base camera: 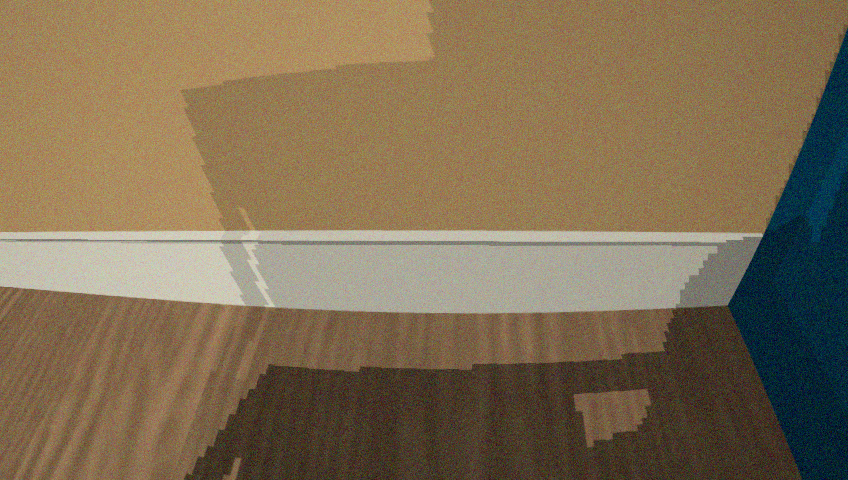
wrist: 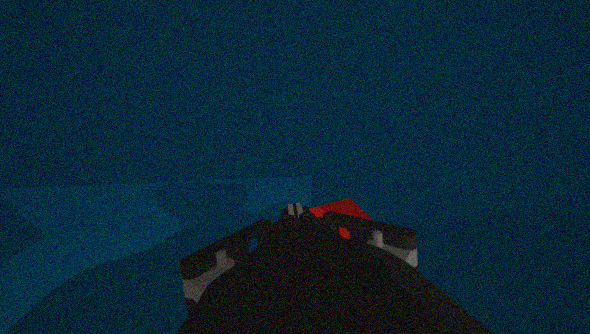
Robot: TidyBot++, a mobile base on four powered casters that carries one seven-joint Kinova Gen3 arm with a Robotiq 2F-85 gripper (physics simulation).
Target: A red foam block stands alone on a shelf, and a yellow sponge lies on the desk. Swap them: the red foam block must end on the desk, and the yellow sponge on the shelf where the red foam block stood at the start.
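Places are measured from the arm's base along level axes (x ahead, y left, z up), in metres.
Pixels of known places: gripper, fingertip midpoint: point(wrist: 295, 212).
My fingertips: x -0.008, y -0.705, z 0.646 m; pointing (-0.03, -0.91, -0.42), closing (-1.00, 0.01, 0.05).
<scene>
Behind a point stands the place of what it marks.
The red foam block point(wrist: 348, 207) @(x -0.072, y -0.712, z 0.639 m) shows in the wrist view just right of the fingertips, partly hidden behind the right finger; a bit of its red also shows through a gap in that finger. My gripper point(wrist: 295, 212) @(x -0.008, y -0.705, z 0.646 m) is shut, its two pale fingertips together with no thing between them. The block lies outside the fingers, beside the right one. The surface around it is dark blue. The yellow sponge and the desk cannot be made out in either view.
In the base view a tan wall point(base camera: 505, 148) @(x 0.424, y -0.045, z -0.229 m) with a white baseboard point(base camera: 476, 276) @(x 0.412, y -0.024, z -0.348 m) stands ahead, above a brown wood floor point(base camera: 119, 368) @(x 0.334, y 0.334, z -0.396 m). A dark blue panel point(base camera: 797, 309) @(x 0.321, y -0.305, z -0.320 m) rises at the right edge. In the wrist view blue surfaces point(wrist: 300, 90) @(x -0.018, y -0.733, z 0.764 m) surround the gripper, with a lighter patch at the left.
</scene>
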